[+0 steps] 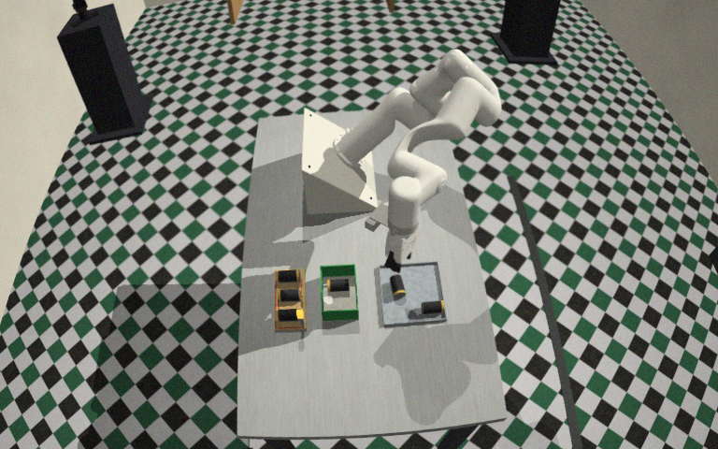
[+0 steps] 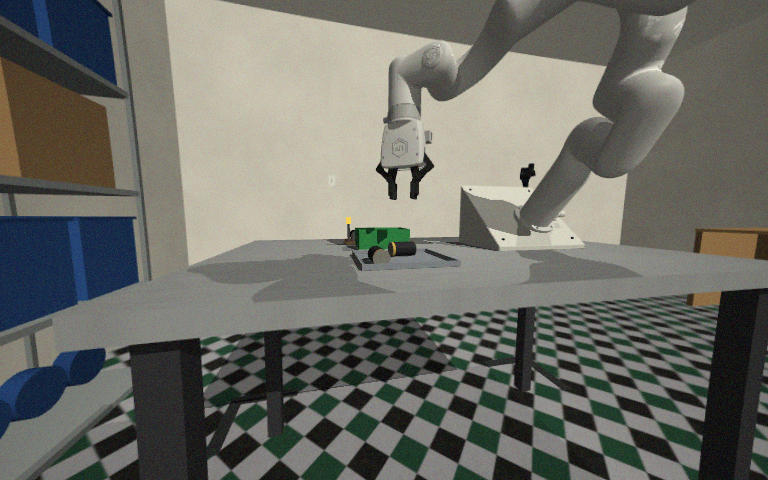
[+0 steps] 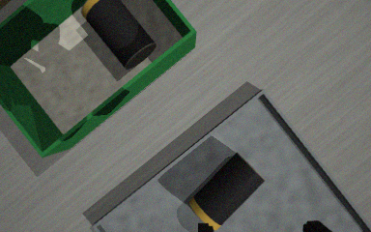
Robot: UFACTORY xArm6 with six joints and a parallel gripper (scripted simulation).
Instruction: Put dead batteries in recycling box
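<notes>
Now: hand 15 cm above the grey tray, 4 cm to the right of it and 2 cm short of it. The rest, counted from my hand: green recycling box 17 cm to the right, 14 cm below.
</notes>
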